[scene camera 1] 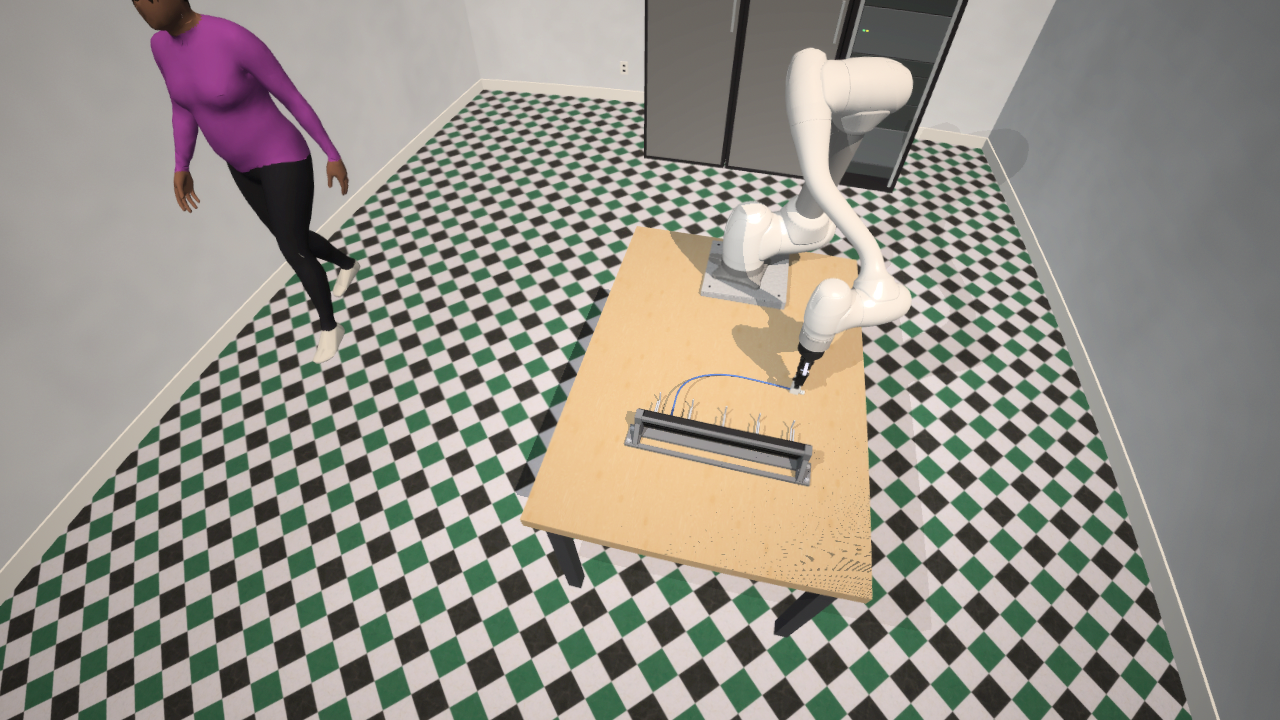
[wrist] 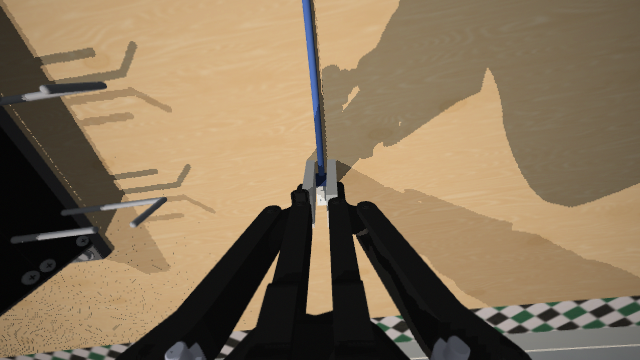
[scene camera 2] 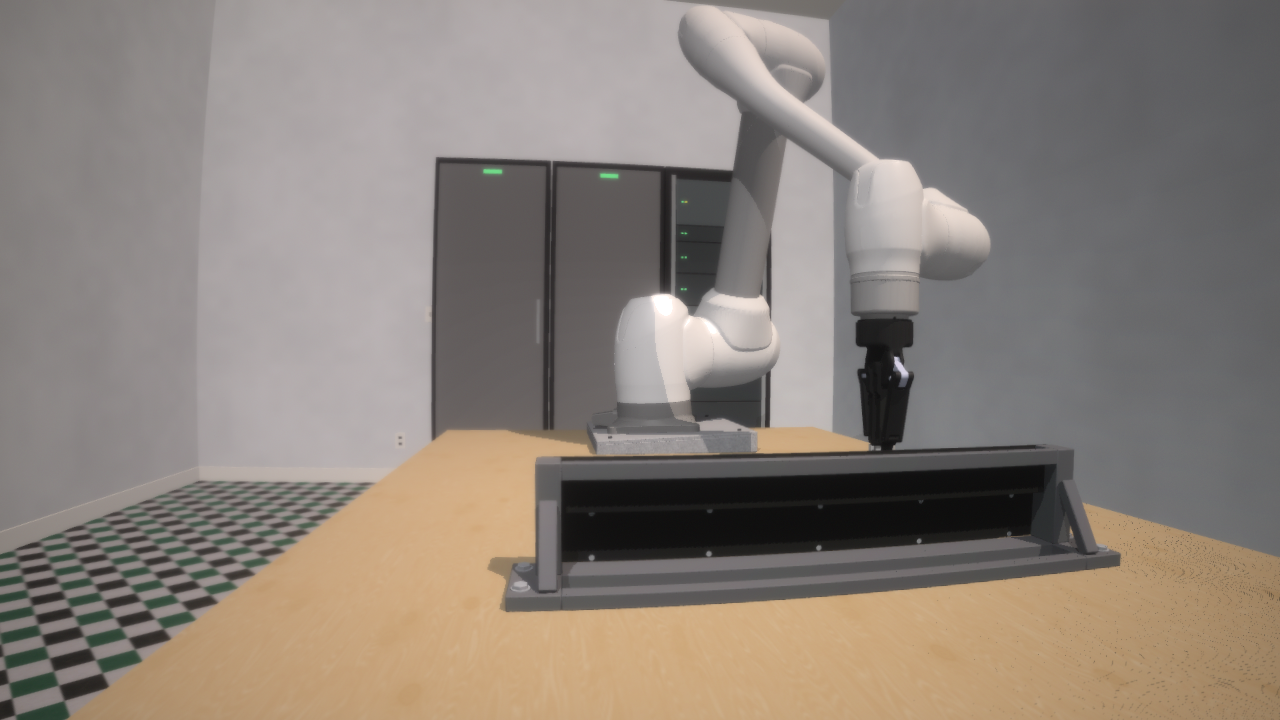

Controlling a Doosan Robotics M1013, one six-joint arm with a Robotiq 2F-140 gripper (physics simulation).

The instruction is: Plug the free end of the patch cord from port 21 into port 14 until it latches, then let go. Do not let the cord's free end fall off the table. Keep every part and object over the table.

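Places are measured from the arm's base along level axes (x ahead, y left, z up), in metres.
Where they show: gripper, fingertip midpoint: [scene camera 1: 794,390] [wrist: 321,172]; arm's base, link origin: [scene camera 1: 741,269] [scene camera 2: 654,426].
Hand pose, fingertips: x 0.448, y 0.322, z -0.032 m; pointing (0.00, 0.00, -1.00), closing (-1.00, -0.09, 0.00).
Each offset is from my fingertips to the centre of the thing. "spot": to the spot under its first point. Level surfaces: height alone.
The blue patch cord [scene camera 1: 716,375] [wrist: 312,75] arcs from the left part of the patch panel @(0.268 m ahead, 0.157 m right, 0.051 m up) [scene camera 1: 723,433] [scene camera 2: 805,467] [wrist: 30,210] to my gripper. My gripper [scene camera 1: 796,387] [scene camera 2: 881,445] [wrist: 321,172] is shut on the cord's free-end plug @(0.002 m back, 0.022 m left, 0.010 m up) [wrist: 321,195], a small clear-white piece with a dark blue boot. It holds the plug low over the table, behind the panel's right end. The cord leads away from the fingertips, towards the top of the wrist view. Port numbers and port openings cannot be made out, and the panel hides the plug in scene camera 2.
Thin metal prongs @(spot: 0.199 m ahead, 0.069 m right, 0.056 m up) [scene camera 1: 758,422] [wrist: 75,89] stick out from the panel's cord side, beside the gripper. The wooden table @(0.000 m up) [scene camera 1: 617,322] [scene camera 2: 358,608] has its right edge close to the gripper. The arm's base plate [scene camera 1: 744,284] [scene camera 2: 671,438] is at the back. A person [scene camera 1: 232,98] stands left of the table.
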